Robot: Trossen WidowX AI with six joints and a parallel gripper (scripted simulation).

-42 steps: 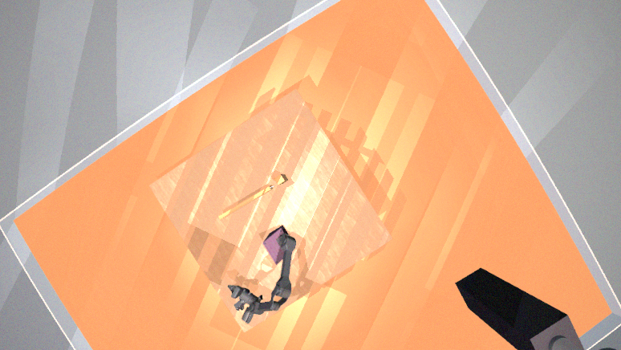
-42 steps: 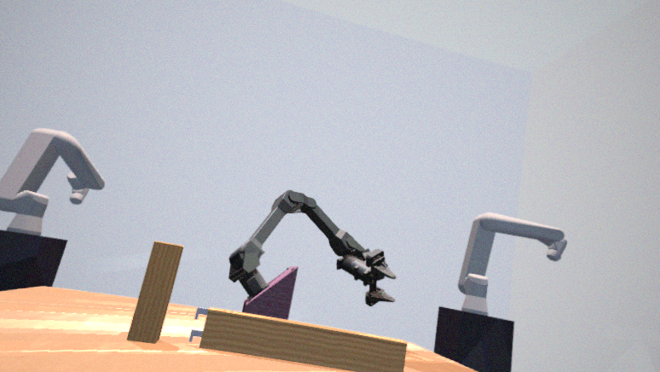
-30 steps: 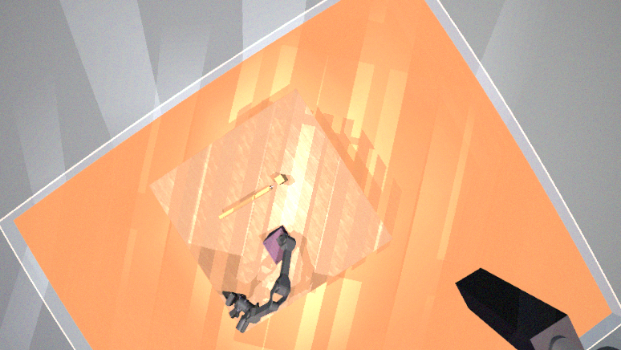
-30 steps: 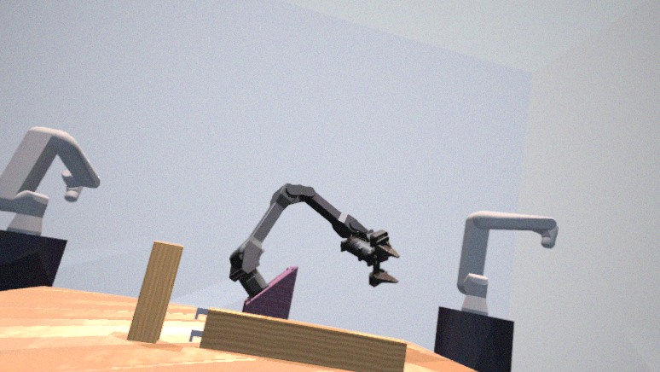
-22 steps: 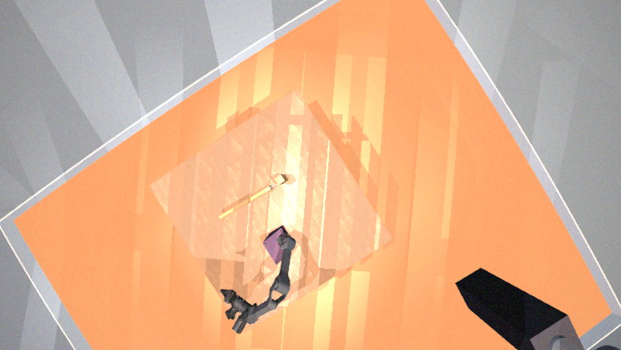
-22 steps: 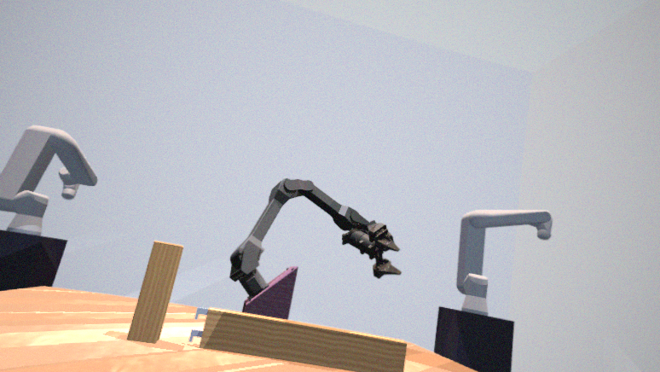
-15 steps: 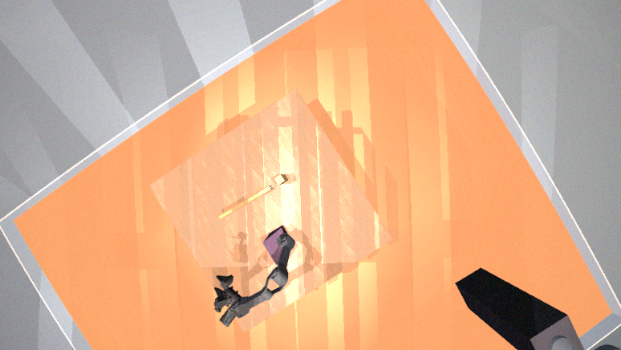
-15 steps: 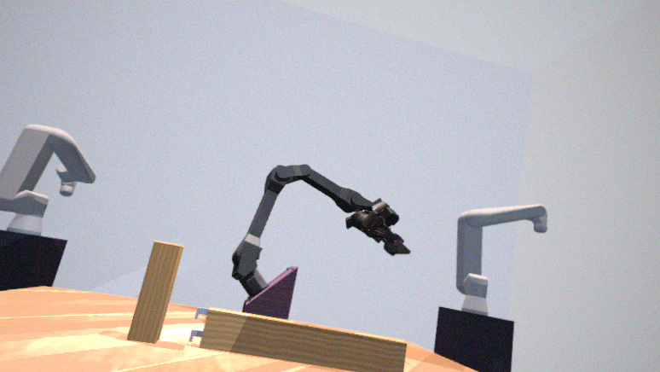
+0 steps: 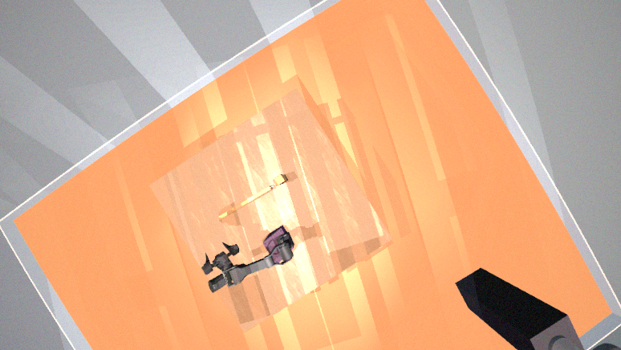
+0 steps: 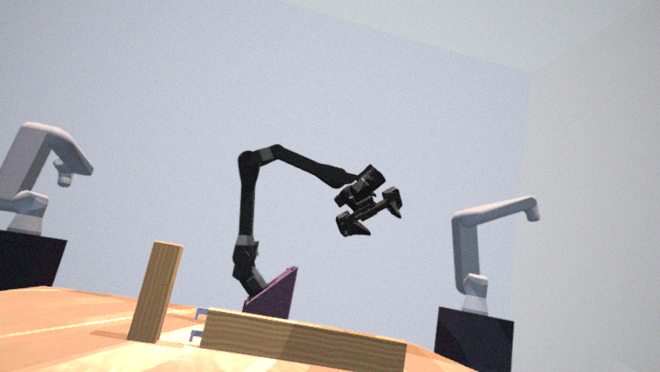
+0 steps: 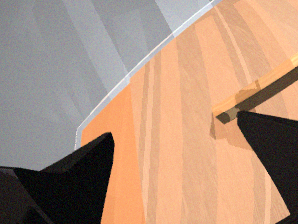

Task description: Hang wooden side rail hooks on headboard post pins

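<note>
The headboard post is 160 mm ahead of my gripper tip, 470 mm to the right of it and 240 mm below it.
</note>
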